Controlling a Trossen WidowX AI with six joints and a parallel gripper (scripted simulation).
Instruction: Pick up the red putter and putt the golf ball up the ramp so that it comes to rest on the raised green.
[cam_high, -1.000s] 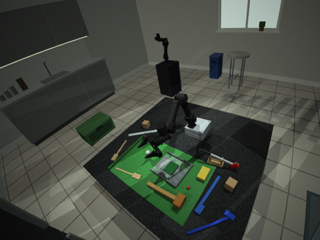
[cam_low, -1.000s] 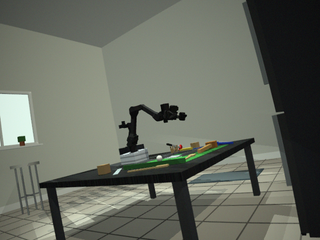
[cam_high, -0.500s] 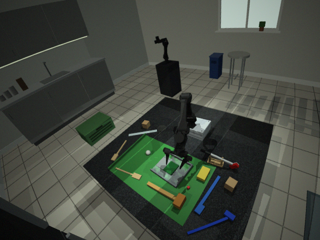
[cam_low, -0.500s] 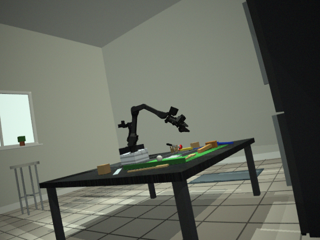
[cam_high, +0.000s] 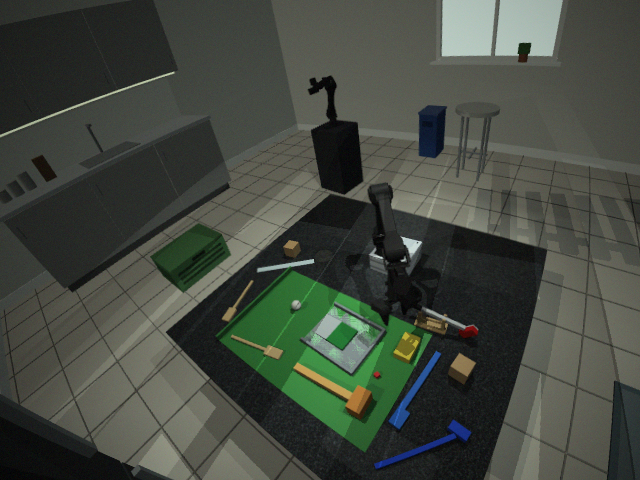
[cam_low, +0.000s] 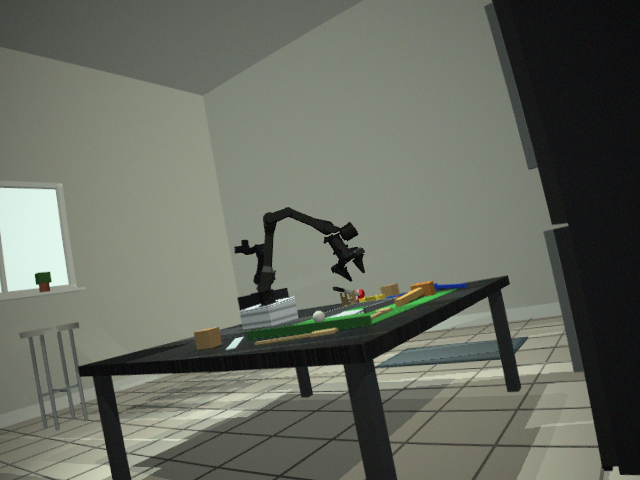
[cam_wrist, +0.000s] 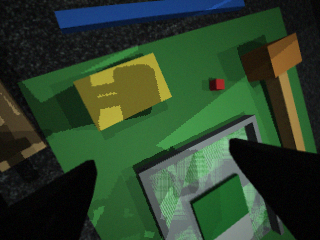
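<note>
Now: gripper tip 13 cm past the small wooden stand, 7 cm to the right of it and 10 cm above it. Round my gripper tip: white golf ball 12 cm ahead, 42 cm to the right, 10 cm below; small red piece 16 cm ahead, 3 cm to the left, 12 cm below.
</note>
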